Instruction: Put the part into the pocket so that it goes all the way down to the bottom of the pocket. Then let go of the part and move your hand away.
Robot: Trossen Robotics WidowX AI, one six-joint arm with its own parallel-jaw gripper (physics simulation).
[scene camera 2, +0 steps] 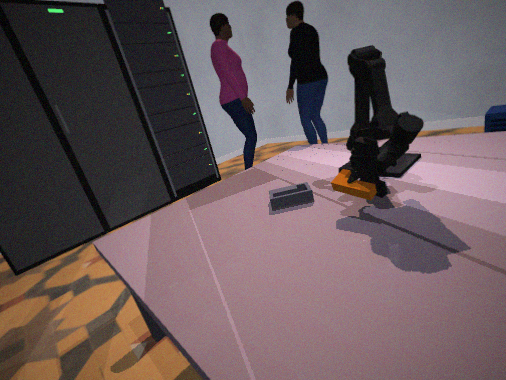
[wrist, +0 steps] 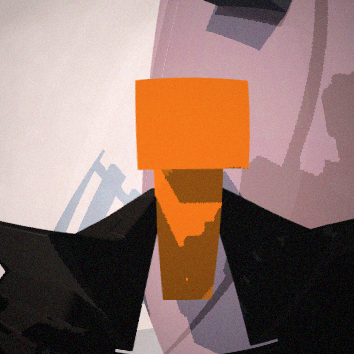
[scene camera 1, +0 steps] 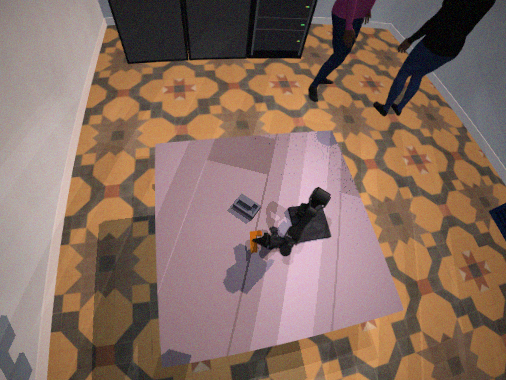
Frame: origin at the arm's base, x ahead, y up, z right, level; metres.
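Seen in the pictures: gripper, fingertip midpoint: (scene camera 2: 349, 186) (wrist: 186, 195) (scene camera 1: 253, 240); arm's base at its link origin: (scene camera 1: 301, 214).
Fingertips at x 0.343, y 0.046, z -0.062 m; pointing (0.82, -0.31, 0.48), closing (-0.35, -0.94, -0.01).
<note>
Offsets run from my fingertips to a thing's top centre. Level surfaces: height alone.
An orange part @(dy +0.036, dx -0.012, dz -0.013 m) (scene camera 1: 253, 243) (scene camera 2: 352, 186) (wrist: 192, 125), with a wide end block and a narrower stem, is held off the table. My black gripper (scene camera 1: 257, 240) (scene camera 2: 366, 180) (wrist: 186, 195) is shut on its stem, one finger on each side. The grey block with the pocket @(dy -0.033, dx -0.051, dz +0.221 m) (scene camera 1: 246, 206) (scene camera 2: 291, 201) lies on the table, beyond the part in scene camera 1 and to its left in scene camera 2. The part is apart from the block. At the top of the wrist view, part of the dark block (wrist: 250, 6) shows; its pocket opening is cut off there.
The pink table @(dy -0.069 m) (scene camera 1: 200, 280) (scene camera 2: 200, 300) carries the arm's black base plate (scene camera 1: 320, 229) (scene camera 2: 407, 162), right of the part. Large arm shadows fall across the table. Dark cabinets (scene camera 1: 150, 30) (scene camera 2: 65, 115) and two standing people (scene camera 1: 345, 40) (scene camera 2: 231, 75) are beyond the table.
</note>
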